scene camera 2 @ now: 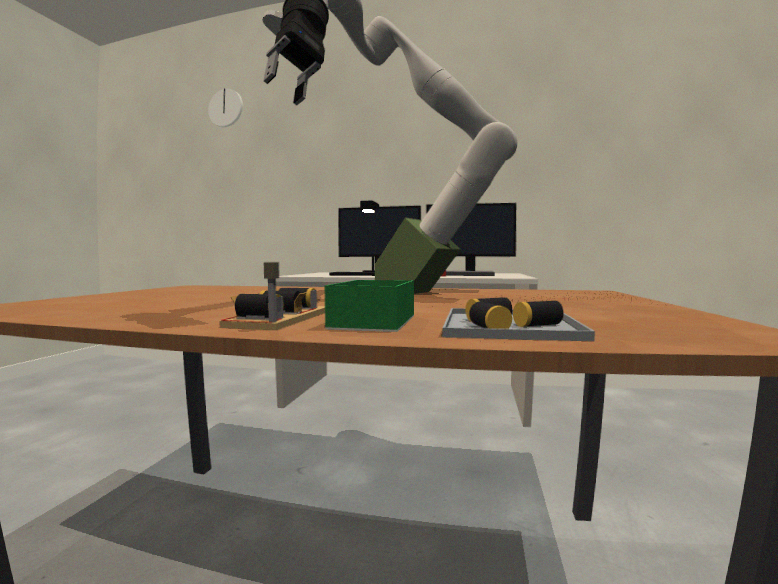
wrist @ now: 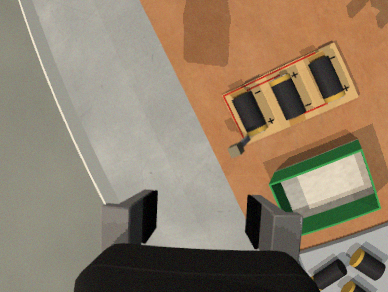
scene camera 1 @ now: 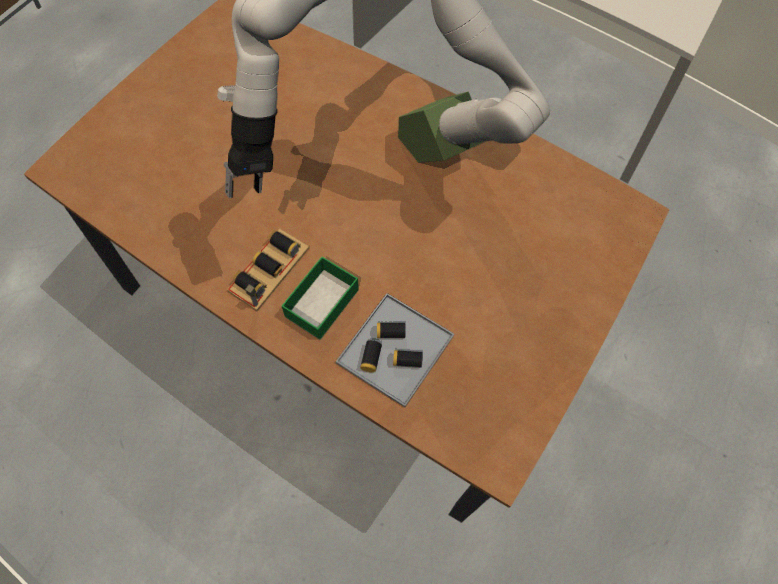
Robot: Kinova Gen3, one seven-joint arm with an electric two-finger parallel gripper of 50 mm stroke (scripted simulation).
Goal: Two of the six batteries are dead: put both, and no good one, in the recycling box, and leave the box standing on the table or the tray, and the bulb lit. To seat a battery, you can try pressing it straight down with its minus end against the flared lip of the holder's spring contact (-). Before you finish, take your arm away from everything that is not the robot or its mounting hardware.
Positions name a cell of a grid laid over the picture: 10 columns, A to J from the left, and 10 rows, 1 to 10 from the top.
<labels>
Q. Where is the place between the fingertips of my gripper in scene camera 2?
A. D2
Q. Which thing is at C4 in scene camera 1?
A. My gripper.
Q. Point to a green recycling box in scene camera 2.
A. At E6
</labels>
